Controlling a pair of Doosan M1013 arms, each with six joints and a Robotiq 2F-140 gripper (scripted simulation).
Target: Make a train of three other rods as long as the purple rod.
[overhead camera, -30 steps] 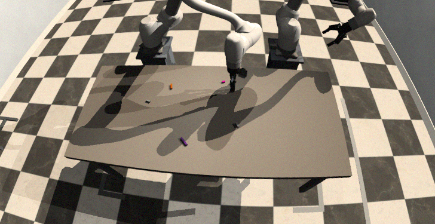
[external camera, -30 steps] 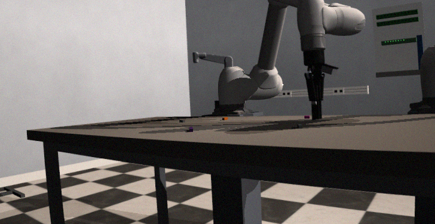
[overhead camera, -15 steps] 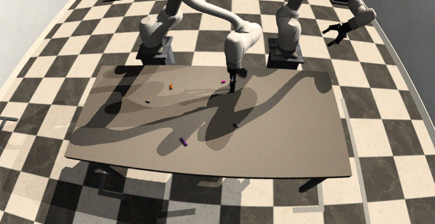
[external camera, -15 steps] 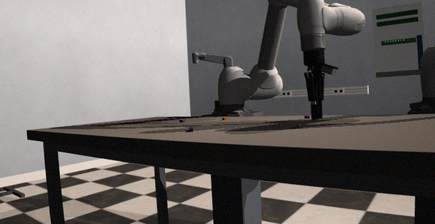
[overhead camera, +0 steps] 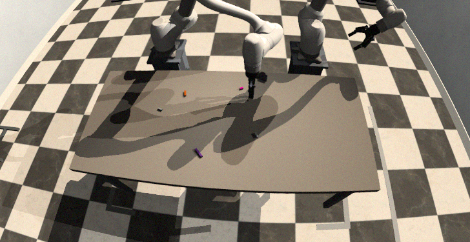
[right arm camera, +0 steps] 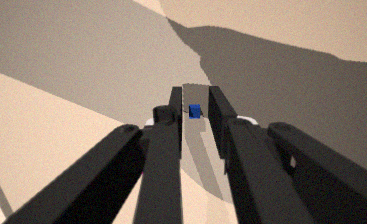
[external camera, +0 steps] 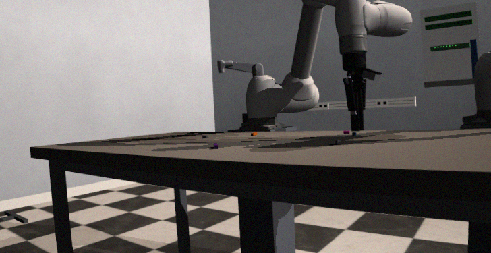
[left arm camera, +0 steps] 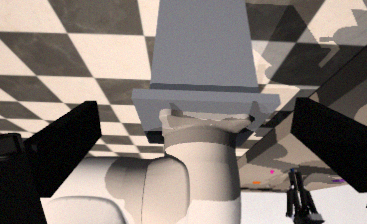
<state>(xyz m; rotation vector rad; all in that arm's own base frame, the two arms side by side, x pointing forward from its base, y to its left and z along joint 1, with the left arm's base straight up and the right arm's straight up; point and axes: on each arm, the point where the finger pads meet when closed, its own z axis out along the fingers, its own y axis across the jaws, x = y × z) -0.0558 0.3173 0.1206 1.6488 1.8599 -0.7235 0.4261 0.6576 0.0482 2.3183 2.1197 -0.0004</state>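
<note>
Right now the blue rod is 40 mm below my right hand and 10 mm to the right of it. From my right hand the other things lie so: purple rod 380 mm ahead, 270 mm to the right, 40 mm below; then orange rod 420 mm to the right, 40 mm below, 10 mm behind; then magenta rod 70 mm behind, 60 mm to the right, 40 mm below.
</note>
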